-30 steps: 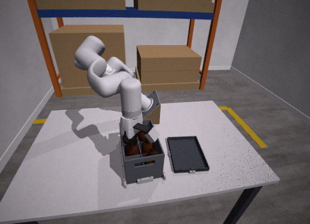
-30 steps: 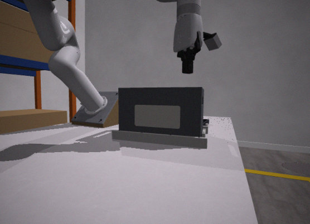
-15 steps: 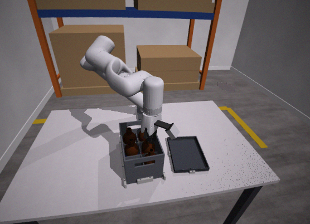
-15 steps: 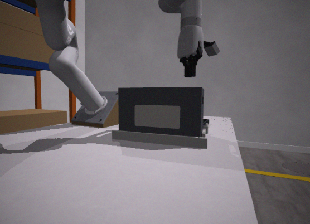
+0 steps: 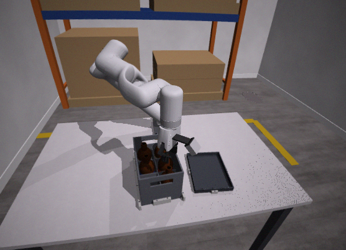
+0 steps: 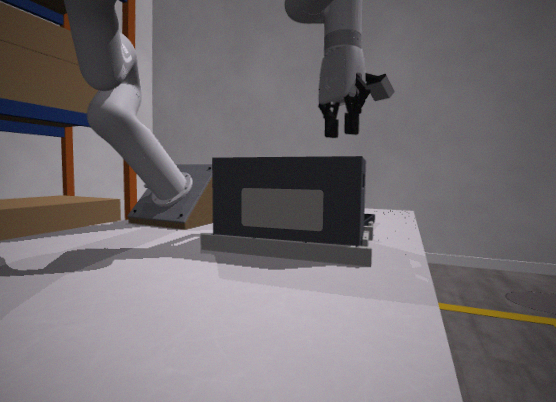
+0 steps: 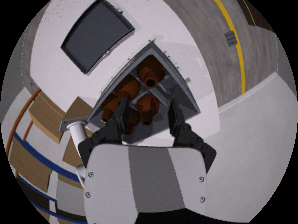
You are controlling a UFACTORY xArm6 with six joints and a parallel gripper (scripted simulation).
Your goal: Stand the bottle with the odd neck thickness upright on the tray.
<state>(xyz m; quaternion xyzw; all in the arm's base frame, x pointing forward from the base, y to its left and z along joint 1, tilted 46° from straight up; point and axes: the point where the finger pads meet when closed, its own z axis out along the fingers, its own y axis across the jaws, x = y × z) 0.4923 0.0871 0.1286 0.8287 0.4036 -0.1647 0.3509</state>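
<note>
My hand is 8 cm past the dark grey crate, 5 cm to the left of it and 16 cm above it. Round my hand: glass bottle: 18 cm behind, 2 cm to the right, 15 cm below; then dark tray: 9 cm behind, 22 cm to the left, 23 cm below.
</note>
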